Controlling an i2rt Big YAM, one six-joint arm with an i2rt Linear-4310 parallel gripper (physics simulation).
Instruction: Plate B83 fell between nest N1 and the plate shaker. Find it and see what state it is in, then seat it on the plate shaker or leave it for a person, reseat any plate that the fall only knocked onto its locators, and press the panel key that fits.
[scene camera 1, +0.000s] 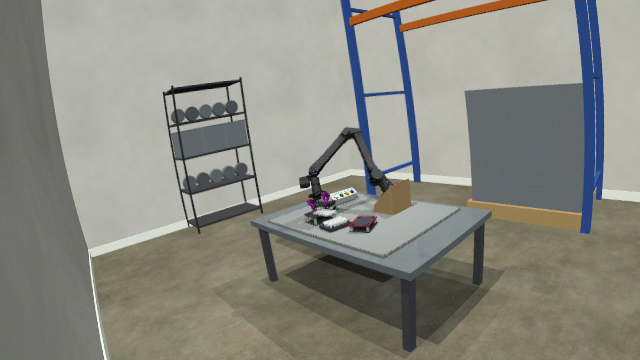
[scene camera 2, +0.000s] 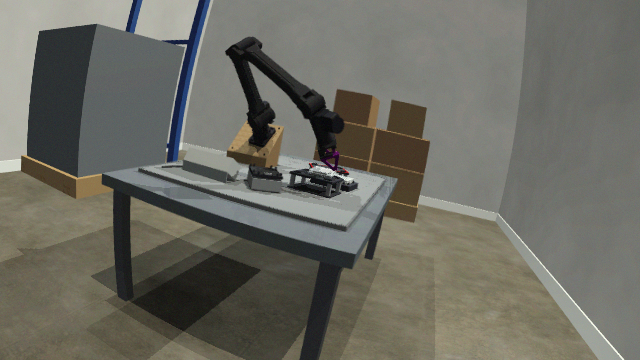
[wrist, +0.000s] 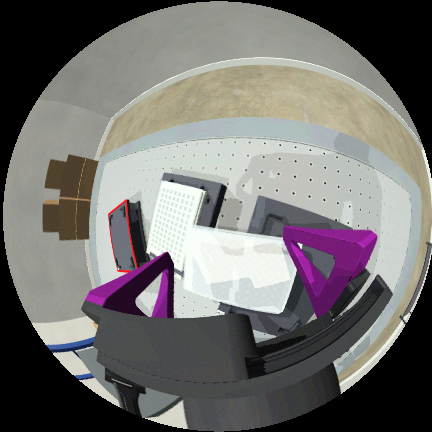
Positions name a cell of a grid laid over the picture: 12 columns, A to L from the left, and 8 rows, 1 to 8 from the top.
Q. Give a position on a button box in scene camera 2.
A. E4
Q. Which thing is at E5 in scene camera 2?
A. A shaker.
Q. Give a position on a red-rimmed dark plate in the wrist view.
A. D5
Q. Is my gripper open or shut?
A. Open.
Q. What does my gripper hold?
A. Nothing.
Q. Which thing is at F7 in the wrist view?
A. My gripper.
